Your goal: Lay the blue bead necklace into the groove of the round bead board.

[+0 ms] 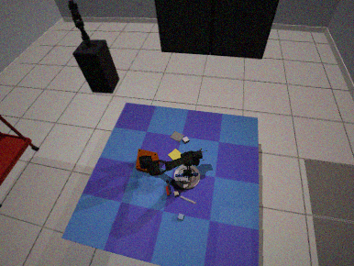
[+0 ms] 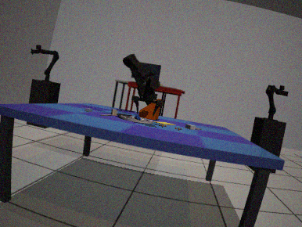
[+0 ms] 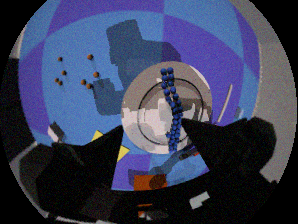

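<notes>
My gripper tip is 5 cm to the left of the round white bead board and 3 cm above it. The rest, counted from my gripper tip: red-handled tool: 16 cm to the right, 13 cm behind, 3 cm below; then yellow card: 12 cm to the left, 11 cm behind, 4 cm below; then thin pale stick: 23 cm to the right, 4 cm below, 3 cm ahead.
</notes>
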